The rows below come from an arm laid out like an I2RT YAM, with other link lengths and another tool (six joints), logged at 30 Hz.
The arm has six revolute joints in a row. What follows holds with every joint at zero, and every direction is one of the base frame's.
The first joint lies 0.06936 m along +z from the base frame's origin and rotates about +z.
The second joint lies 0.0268 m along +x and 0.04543 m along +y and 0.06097 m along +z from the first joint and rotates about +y.
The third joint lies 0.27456 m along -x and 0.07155 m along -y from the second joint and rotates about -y.
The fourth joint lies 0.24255 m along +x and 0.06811 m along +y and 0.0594 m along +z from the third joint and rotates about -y.
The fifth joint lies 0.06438 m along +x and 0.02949 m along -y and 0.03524 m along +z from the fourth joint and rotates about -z.
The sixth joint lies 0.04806 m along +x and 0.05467 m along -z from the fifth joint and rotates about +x.
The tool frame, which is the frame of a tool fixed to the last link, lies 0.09 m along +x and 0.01 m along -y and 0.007 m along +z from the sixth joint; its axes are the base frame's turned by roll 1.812, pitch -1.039 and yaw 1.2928 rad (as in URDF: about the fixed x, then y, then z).
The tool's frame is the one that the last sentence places.
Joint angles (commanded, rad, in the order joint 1, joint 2, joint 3, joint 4, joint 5, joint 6), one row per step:
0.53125 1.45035 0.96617 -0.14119 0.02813 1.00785
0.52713 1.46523 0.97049 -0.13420 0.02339 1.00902
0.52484 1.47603 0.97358 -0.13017 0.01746 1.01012
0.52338 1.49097 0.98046 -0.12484 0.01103 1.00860
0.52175 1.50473 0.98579 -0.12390 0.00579 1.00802
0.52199 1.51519 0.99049 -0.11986 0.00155 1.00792
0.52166 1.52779 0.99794 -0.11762 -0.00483 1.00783
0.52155 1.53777 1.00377 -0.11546 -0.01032 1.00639
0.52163 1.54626 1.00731 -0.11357 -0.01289 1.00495
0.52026 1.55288 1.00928 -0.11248 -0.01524 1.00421
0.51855 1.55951 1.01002 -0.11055 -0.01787 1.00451
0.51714 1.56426 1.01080 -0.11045 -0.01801 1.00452
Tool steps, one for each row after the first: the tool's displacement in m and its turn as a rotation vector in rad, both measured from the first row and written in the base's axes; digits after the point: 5 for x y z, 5 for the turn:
0.00302 0.00068 -0.00268 0.00143 0.00494 -0.00097
0.00479 0.00163 -0.00485 0.00338 0.01031 0.00088
0.00746 0.00352 -0.00688 0.00422 0.01399 0.00550
0.00933 0.00469 -0.00977 0.00278 0.02182 0.00840
0.01095 0.00641 -0.01126 0.00403 0.02454 0.01210
0.01295 0.00842 -0.01279 0.00582 0.02894 0.01693
0.01452 0.01014 -0.01400 0.00666 0.03174 0.02207
0.01569 0.01125 -0.01556 0.00549 0.03461 0.02504
0.01666 0.01154 -0.01716 0.00448 0.03812 0.02596
0.01755 0.01166 -0.01913 0.00417 0.04249 0.02613
0.01822 0.01140 -0.02062 0.00241 0.04592 0.02478

